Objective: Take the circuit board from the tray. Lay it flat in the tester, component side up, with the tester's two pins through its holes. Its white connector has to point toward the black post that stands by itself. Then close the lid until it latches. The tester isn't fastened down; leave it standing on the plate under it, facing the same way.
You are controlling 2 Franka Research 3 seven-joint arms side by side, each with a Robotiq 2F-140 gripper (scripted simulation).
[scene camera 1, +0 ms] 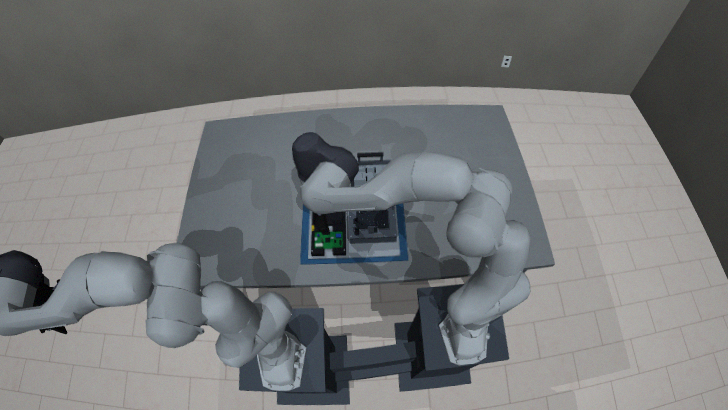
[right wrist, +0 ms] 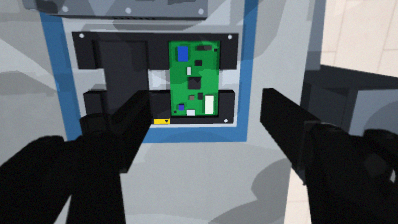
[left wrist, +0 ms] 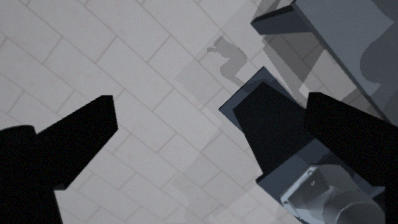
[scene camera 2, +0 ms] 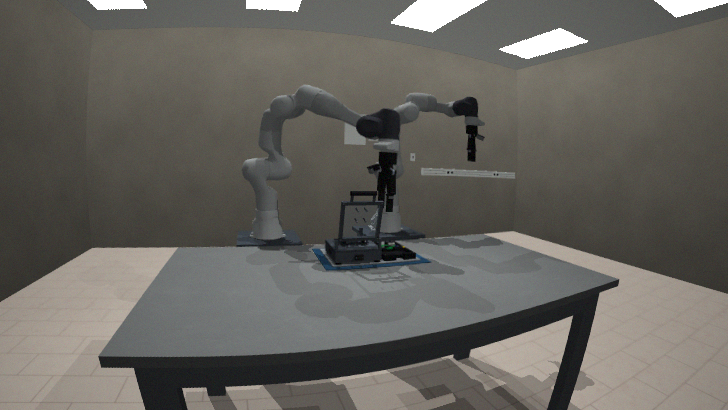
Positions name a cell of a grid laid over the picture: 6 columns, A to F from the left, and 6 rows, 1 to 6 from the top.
Labels:
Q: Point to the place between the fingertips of my right gripper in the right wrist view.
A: D3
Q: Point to a green circuit board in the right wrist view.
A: C2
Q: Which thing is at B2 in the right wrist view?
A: A black tray.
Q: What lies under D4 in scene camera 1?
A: A tester.

